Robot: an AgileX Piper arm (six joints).
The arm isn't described. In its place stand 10 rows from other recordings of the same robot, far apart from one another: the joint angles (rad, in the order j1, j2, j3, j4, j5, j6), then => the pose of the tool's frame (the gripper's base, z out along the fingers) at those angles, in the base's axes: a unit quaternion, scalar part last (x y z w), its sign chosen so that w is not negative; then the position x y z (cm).
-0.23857 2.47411 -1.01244 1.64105 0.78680 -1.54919 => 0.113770 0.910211 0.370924 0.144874 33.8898 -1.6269 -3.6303
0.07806 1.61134 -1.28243 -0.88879 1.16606 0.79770 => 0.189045 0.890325 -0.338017 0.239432 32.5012 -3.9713 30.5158
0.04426 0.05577 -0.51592 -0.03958 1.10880 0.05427 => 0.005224 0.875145 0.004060 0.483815 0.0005 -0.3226 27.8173
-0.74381 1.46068 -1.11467 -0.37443 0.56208 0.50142 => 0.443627 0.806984 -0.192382 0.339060 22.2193 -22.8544 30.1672
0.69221 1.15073 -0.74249 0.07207 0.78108 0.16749 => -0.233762 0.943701 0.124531 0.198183 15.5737 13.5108 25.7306
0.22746 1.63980 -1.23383 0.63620 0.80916 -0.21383 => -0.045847 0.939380 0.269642 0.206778 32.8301 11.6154 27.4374
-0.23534 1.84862 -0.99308 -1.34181 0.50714 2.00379 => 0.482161 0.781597 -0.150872 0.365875 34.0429 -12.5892 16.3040
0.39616 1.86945 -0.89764 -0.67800 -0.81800 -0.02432 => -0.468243 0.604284 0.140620 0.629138 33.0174 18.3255 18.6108
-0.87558 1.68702 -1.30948 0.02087 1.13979 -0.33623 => 0.269294 0.960441 -0.031996 0.063324 21.2974 -25.2627 25.8215
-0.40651 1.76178 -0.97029 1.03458 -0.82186 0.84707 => 0.739109 0.177670 0.152720 0.631528 31.3619 -19.7388 23.3164
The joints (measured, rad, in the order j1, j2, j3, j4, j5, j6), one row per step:
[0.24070 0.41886 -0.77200 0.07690 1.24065 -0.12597]
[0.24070 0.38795 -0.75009 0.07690 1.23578 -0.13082]
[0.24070 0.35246 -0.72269 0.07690 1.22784 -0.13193]
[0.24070 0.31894 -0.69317 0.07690 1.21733 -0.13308]
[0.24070 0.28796 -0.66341 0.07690 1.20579 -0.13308]
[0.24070 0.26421 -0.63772 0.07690 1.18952 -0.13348]
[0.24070 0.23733 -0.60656 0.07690 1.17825 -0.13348]
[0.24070 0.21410 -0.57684 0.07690 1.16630 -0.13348]
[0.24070 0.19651 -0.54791 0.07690 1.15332 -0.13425]
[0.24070 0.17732 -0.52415 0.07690 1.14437 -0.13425]
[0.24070 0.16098 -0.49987 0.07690 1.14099 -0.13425]
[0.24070 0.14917 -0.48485 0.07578 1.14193 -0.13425]
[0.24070 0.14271 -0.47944 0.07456 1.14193 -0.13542]
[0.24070 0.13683 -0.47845 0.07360 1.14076 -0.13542]
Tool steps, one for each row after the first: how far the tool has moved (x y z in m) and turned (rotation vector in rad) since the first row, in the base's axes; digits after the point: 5 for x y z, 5 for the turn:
[-0.00464 -0.00115 -0.00472 0.00024 -0.01457 0.00311]
[-0.00942 -0.00234 -0.01079 0.00355 -0.03032 0.00331]
[-0.01325 -0.00331 -0.01749 0.00654 -0.04458 0.00336]
[-0.01628 -0.00408 -0.02437 0.00992 -0.05685 0.00253]
[-0.01780 -0.00450 -0.03002 0.01354 -0.07070 0.00164]
[-0.01965 -0.00498 -0.03756 0.01554 -0.07737 0.00084]
[-0.02078 -0.00529 -0.04478 0.01719 -0.08255 -0.00001]
[-0.02089 -0.00536 -0.05185 0.01742 -0.08420 -0.00040]
[-0.02176 -0.00560 -0.05774 0.01871 -0.08836 -0.00104]
[-0.02242 -0.00577 -0.06423 0.01772 -0.08390 -0.00128]
[-0.02319 -0.00605 -0.06845 0.01569 -0.08013 -0.00162]
[-0.02372 -0.00628 -0.06992 0.01404 -0.08170 -0.00128]
[-0.02438 -0.00653 -0.07005 0.01465 -0.08778 -0.00174]

